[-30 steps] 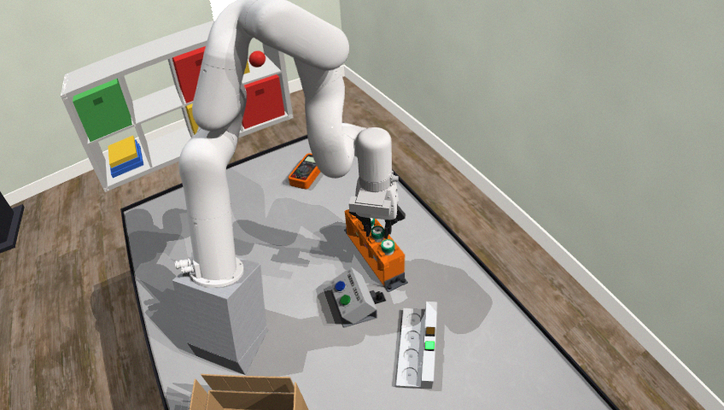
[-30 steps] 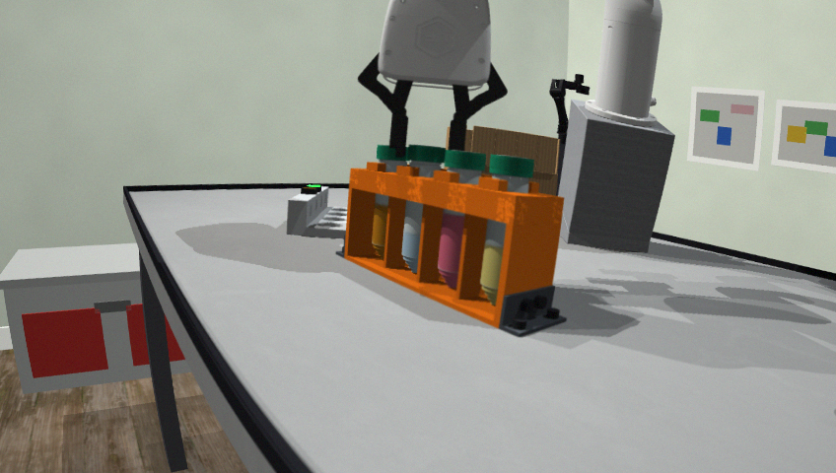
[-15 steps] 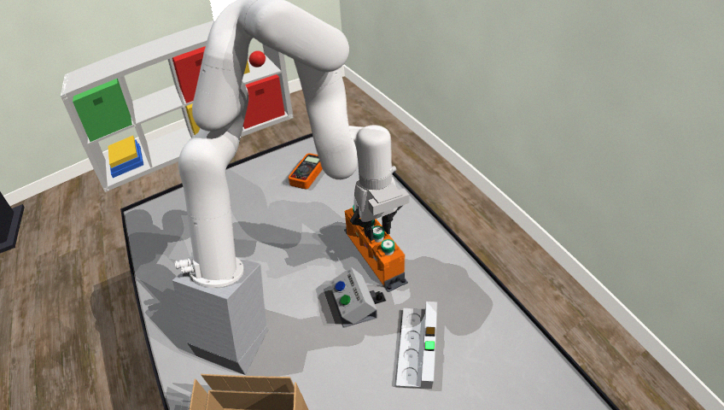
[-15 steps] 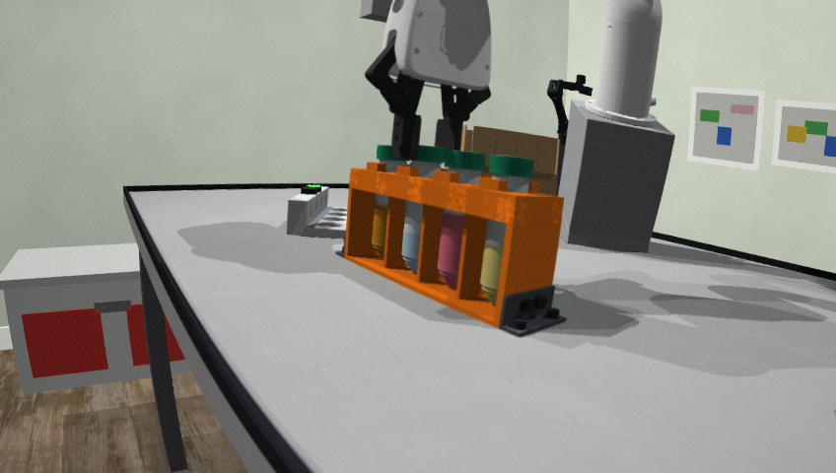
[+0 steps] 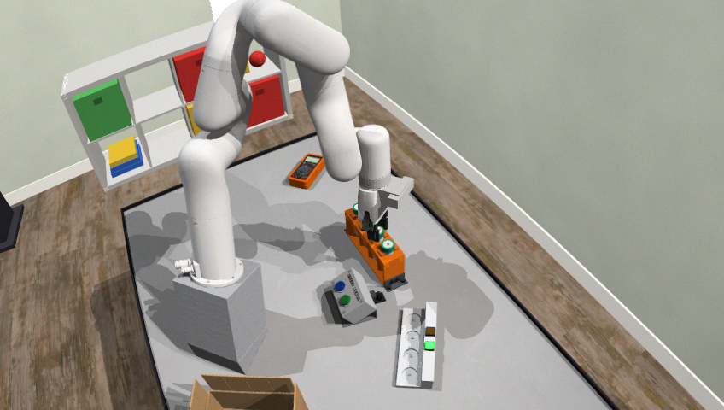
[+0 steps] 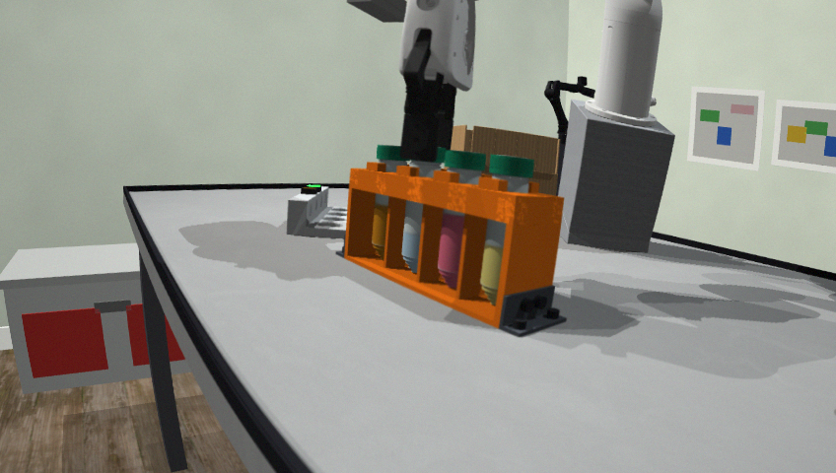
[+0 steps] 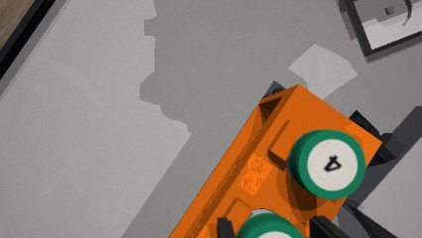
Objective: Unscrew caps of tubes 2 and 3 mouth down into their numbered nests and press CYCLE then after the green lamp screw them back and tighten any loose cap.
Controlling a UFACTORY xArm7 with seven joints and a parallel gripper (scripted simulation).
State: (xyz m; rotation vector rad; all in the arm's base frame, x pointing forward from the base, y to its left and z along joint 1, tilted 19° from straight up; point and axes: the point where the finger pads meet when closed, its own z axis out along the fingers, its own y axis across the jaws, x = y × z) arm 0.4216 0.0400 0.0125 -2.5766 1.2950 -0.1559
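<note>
Now: hand 10 mm above the tube 3 threaded neck. Round my hand: cap 4: 50 mm to the right, 20 mm below; cap 2: 50 mm to the left, 20 mm below; cap 3: 10 mm below.
</note>
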